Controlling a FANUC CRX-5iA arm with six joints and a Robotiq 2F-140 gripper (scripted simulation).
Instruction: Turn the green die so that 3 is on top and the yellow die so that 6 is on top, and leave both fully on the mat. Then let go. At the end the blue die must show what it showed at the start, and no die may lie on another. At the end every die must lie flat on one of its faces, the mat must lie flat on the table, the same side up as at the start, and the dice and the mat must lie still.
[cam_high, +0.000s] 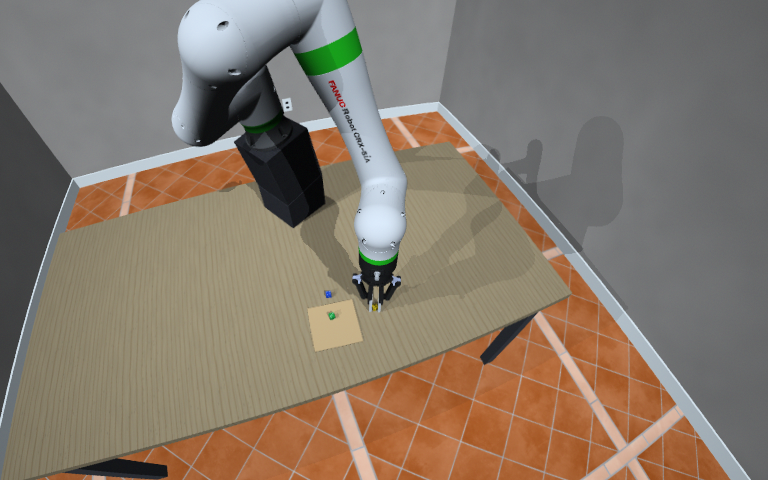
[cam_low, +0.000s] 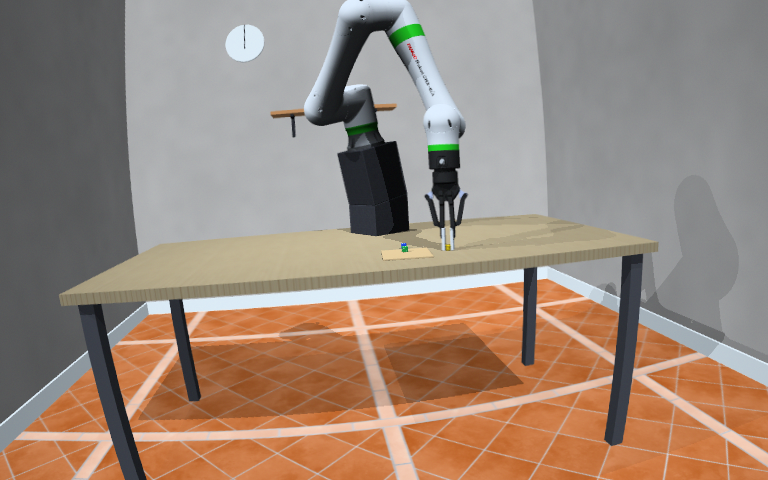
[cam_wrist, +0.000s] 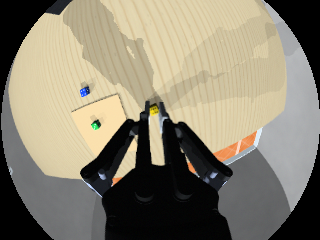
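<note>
Now: hand 130 mm to the left of the tan mat, 30 mm above it and 20 mm short of it. Round my hand: blue die: 130 mm to the right, 80 mm behind, 30 mm below; green die: 130 mm to the right, 20 mm below; yellow die: 30 mm below.
</note>
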